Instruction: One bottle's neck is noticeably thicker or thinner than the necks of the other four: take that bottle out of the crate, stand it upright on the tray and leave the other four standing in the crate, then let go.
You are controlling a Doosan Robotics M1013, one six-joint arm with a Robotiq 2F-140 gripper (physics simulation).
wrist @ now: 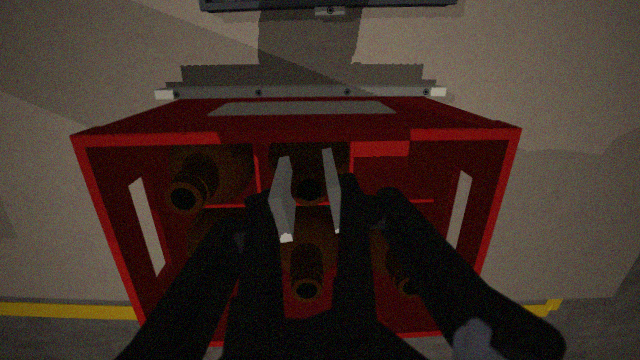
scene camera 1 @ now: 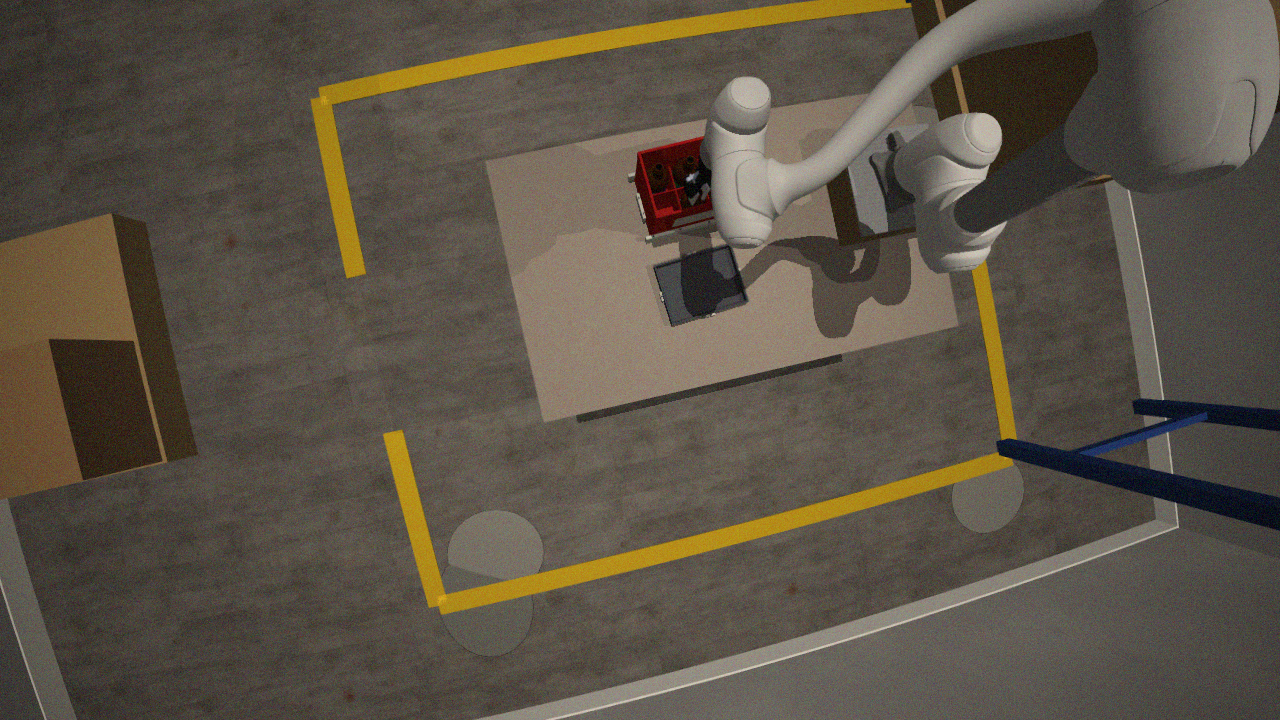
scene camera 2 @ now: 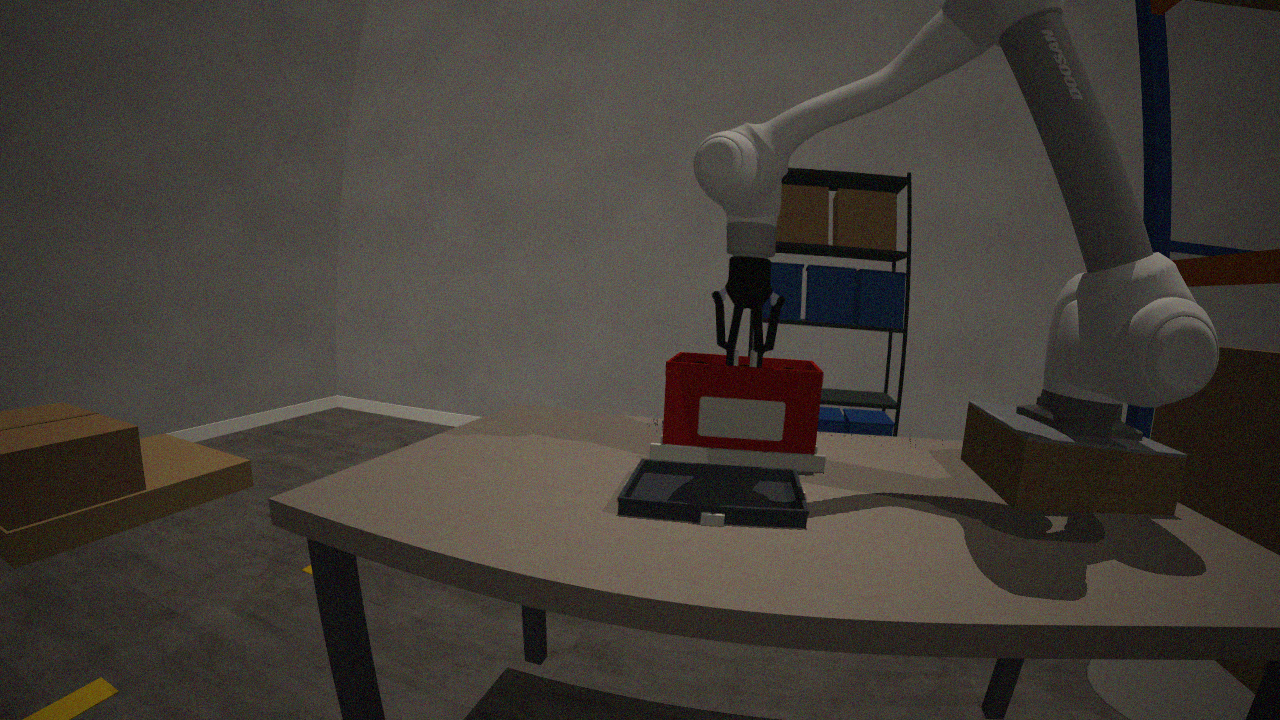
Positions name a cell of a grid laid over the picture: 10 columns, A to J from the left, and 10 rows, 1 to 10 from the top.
Note:
I see my gripper (scene camera 1: F3), a green-label bottle (wrist: E7), a white-label bottle (wrist: E6) and a green-label bottle (wrist: D5).
My gripper shows as well in the wrist view (wrist: E5).

